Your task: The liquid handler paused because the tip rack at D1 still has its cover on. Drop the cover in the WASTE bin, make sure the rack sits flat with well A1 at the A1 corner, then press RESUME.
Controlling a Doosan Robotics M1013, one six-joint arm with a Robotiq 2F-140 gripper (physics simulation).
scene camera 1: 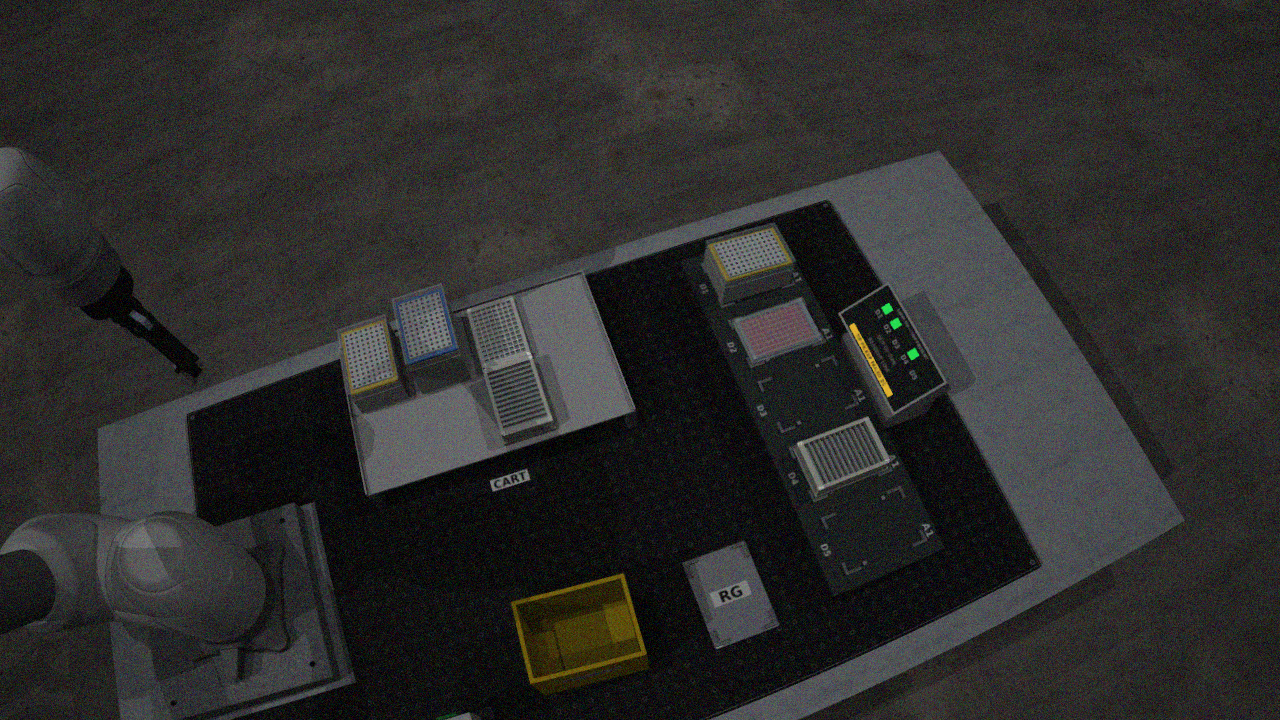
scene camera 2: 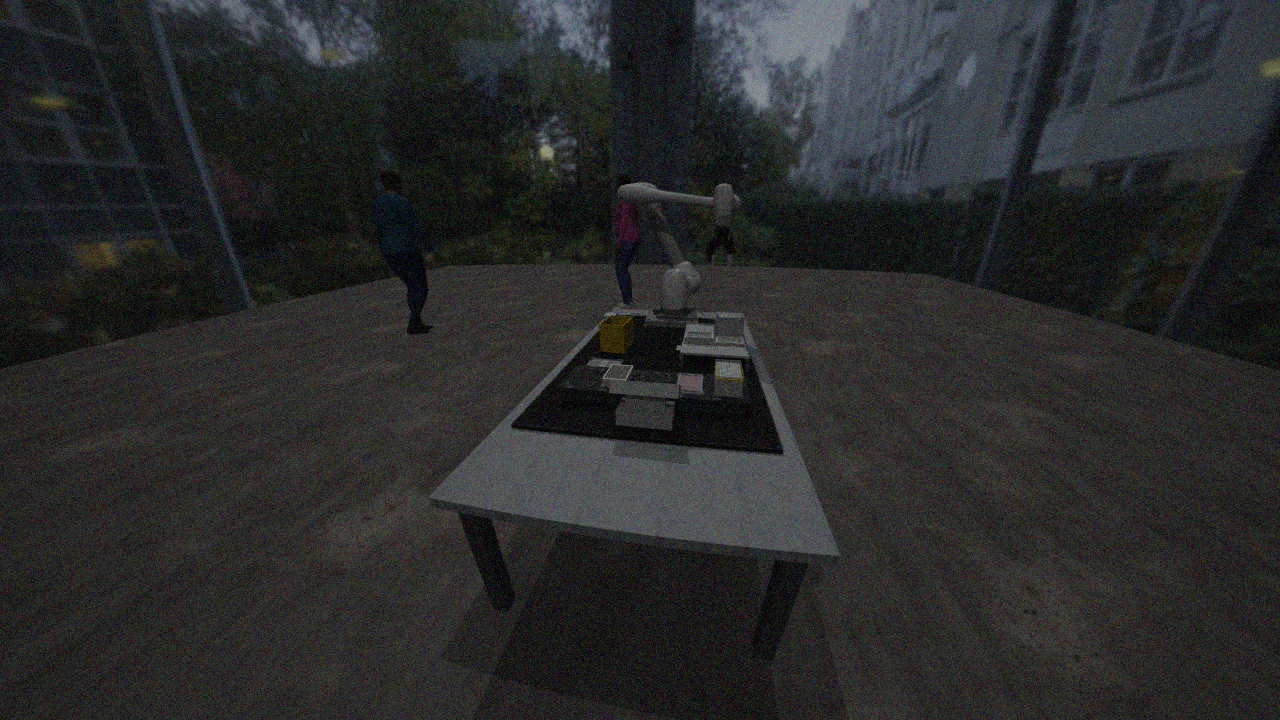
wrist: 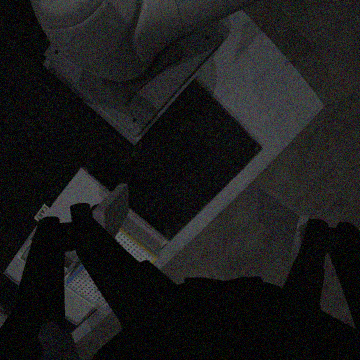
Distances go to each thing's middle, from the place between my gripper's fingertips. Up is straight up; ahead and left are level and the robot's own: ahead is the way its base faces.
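Scene:
My gripper: 27 cm above the pink-topped plate point(scene camera 1: 766, 334), 2 cm to the right of it, 90 cm short of it.

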